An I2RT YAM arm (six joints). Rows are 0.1 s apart.
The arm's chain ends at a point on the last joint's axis. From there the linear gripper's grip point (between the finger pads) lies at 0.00 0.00 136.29 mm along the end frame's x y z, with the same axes.
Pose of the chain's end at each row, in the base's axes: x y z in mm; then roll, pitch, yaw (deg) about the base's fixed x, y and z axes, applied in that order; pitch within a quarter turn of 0, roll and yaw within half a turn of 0:
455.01 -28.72 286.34 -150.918 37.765 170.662
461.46 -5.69 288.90 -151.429 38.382 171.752
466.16 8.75 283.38 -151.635 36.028 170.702
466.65 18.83 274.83 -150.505 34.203 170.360
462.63 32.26 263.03 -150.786 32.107 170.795
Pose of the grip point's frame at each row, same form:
516.24 -105.92 192.18 -150.918 37.765 170.662
525.66 -80.86 195.07 -151.429 38.382 171.752
525.31 -66.55 186.39 -151.635 36.028 170.702
521.15 -58.49 176.72 -150.505 34.203 170.360
514.40 -43.52 162.27 -150.786 32.107 170.795

